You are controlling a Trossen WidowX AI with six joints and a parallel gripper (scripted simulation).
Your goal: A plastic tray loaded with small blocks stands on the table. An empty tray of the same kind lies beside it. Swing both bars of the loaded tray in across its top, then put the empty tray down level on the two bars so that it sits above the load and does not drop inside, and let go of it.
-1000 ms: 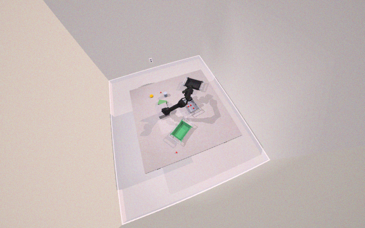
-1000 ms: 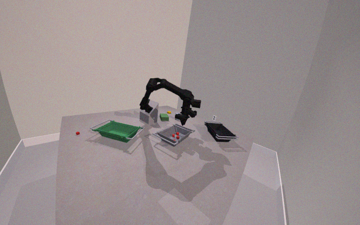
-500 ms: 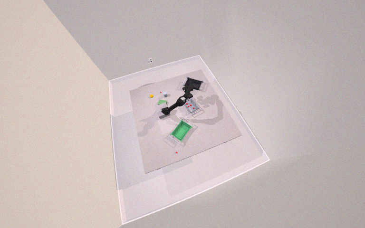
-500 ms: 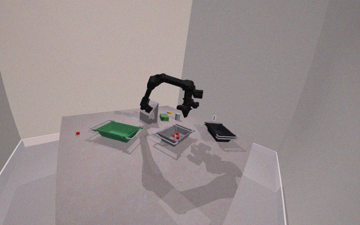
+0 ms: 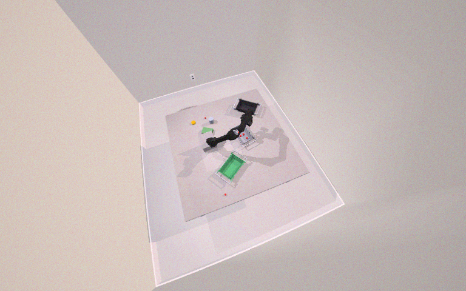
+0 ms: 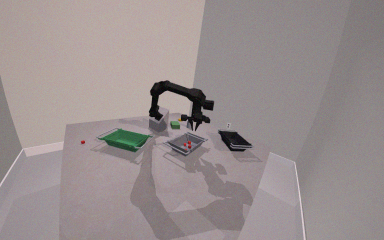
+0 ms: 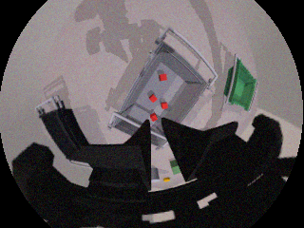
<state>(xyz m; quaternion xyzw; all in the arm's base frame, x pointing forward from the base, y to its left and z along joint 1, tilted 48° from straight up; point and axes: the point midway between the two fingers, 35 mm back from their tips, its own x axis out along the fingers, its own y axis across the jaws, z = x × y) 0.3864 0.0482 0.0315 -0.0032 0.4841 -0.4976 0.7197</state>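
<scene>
My gripper tip is now 330 mm to the left of the green tray, 270 mm past it and 90 mm above it. Round my gripper tip: green block: 380 mm behind, 180 mm to the left, 110 mm below; yellow disc: 500 mm behind, 380 mm to the left, 120 mm below; grey cylinder: 300 mm to the left, 290 mm behind, 100 mm below.
</scene>
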